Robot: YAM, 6 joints.
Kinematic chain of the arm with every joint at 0, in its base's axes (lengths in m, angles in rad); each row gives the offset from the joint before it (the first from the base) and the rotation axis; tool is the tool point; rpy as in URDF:
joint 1: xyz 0 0 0.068 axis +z
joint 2: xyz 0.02 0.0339 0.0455 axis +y
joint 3: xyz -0.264 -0.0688 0 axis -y
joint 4: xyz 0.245 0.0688 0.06 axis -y
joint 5: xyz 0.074 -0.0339 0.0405 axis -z
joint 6: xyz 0.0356 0 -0.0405 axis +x
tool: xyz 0 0 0 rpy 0 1.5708 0
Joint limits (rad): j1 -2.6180..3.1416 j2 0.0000..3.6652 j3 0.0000..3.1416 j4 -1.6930..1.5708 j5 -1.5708..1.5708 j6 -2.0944..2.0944
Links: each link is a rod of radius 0.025 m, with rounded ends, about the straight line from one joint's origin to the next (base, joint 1, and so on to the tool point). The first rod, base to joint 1, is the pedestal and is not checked.
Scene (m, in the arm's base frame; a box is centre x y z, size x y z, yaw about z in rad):
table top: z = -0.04
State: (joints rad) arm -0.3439 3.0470 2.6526 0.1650 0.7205 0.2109
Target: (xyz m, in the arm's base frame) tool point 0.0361 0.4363 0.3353
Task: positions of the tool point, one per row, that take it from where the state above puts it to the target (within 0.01 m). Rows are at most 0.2 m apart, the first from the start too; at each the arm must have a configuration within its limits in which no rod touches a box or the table.
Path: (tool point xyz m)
1: 0.6189 -0.0697 0.1237
2: 0.6002 0.0946 0.1690
3: 0.5333 0.2409 0.2115
4: 0.4284 0.3547 0.2503
5: 0.2998 0.4265 0.2843
6: 0.1637 0.4529 0.3128
7: 0.0361 0.4363 0.3353

